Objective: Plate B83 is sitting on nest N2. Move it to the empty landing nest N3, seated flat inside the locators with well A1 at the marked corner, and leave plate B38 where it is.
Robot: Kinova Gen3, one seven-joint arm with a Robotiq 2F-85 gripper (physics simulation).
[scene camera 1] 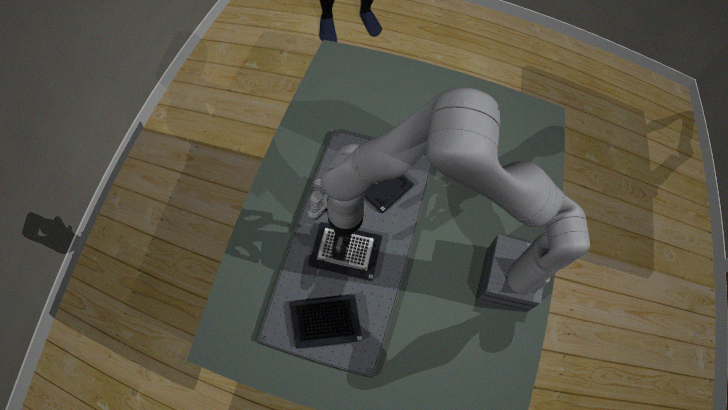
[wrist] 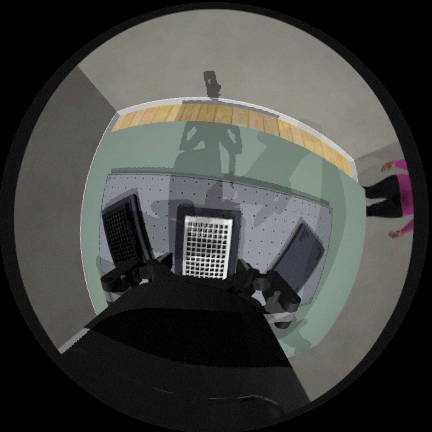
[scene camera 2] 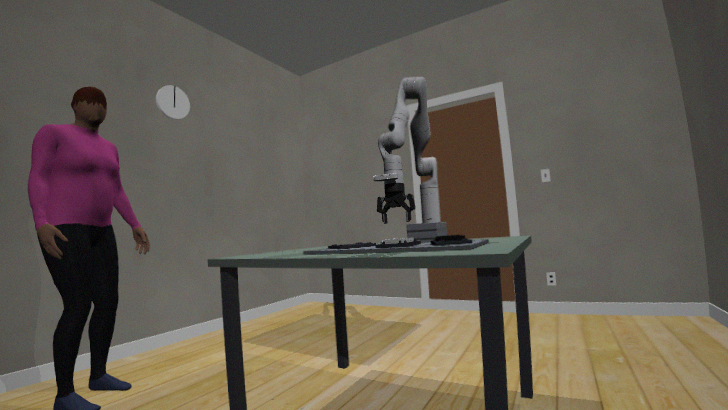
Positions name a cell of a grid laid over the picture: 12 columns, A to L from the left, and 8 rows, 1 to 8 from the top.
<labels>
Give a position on a dark nest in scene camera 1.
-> At F6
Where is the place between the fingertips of my gripper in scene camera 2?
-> G5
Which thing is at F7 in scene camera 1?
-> A black well plate.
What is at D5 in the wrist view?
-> A black well plate.
</labels>
